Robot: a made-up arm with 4 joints. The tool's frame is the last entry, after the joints.
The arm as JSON. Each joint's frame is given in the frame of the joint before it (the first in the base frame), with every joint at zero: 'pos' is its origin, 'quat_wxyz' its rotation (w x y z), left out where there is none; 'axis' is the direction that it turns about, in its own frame. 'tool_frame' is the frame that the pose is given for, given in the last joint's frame.
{
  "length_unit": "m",
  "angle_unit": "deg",
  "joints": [
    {
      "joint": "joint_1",
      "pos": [
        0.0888,
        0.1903,
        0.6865
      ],
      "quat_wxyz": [
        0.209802,
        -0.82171,
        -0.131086,
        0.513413
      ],
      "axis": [
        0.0,
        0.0,
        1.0
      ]
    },
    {
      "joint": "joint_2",
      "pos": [
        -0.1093,
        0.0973,
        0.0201
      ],
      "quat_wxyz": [
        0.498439,
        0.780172,
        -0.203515,
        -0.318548
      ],
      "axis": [
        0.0,
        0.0,
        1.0
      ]
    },
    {
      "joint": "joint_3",
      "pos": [
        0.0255,
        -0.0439,
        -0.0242
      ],
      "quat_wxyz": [
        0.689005,
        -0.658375,
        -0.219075,
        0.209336
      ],
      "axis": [
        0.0,
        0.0,
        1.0
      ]
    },
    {
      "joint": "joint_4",
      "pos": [
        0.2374,
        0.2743,
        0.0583
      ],
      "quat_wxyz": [
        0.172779,
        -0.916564,
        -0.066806,
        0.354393
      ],
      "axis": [
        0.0,
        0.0,
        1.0
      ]
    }
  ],
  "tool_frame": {
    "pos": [
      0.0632,
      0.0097,
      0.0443
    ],
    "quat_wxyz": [
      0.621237,
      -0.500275,
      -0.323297,
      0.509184
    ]
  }
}
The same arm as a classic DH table. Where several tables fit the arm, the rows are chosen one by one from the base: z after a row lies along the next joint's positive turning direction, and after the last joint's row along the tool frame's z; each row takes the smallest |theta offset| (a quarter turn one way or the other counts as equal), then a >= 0, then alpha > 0; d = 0 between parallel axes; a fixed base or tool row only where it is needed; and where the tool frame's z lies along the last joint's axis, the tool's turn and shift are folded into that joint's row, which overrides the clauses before.
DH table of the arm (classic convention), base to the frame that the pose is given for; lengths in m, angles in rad. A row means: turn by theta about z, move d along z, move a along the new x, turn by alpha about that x. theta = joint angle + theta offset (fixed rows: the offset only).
base (fixed): a 0.2055, alpha -1.9658, d 0.6685, theta_offset 1.3411
joint_1: a -0.1457, alpha 1.8757, d -0.0222, theta_offset 0.2008
joint_2: a -0.0046, alpha -1.5337, d -0.0076, theta_offset 0.3027
joint_3: a 0.3429, alpha -2.3311, d -0.1049, theta_offset 1.1636
joint_4: a -0.0285, alpha 1.2761, d -0.1018, theta_offset -0.8369
tool (fixed): a 0, alpha 0, d -0.0598, theta_offset -3.0287

